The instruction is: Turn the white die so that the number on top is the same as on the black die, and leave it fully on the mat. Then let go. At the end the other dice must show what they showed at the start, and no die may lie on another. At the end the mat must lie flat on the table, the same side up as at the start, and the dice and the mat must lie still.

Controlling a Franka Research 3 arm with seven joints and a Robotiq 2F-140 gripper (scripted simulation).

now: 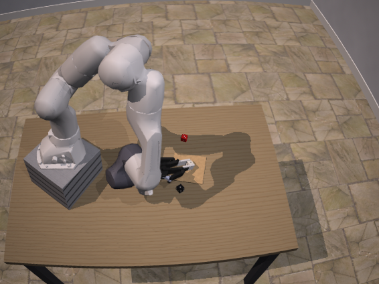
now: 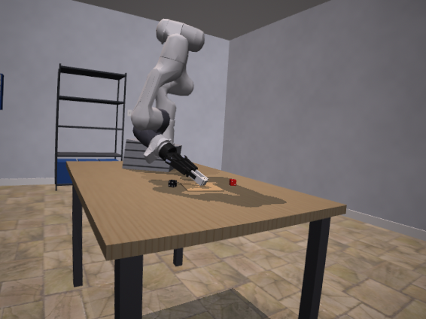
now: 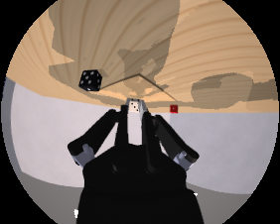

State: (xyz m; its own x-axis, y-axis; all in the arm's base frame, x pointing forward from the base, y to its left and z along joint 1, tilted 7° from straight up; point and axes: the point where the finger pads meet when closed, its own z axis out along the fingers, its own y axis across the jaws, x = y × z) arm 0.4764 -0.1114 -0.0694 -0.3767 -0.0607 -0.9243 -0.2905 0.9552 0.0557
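My hand is 2 cm short of the white die, 1 cm to the right of it and 1 cm above it. From my hand the other things lie so: red die 4 cm ahead, 16 cm to the left, 3 cm below; black die 5 cm behind, 9 cm to the right, 3 cm below; tan mat 1 cm ahead, 4 cm below.
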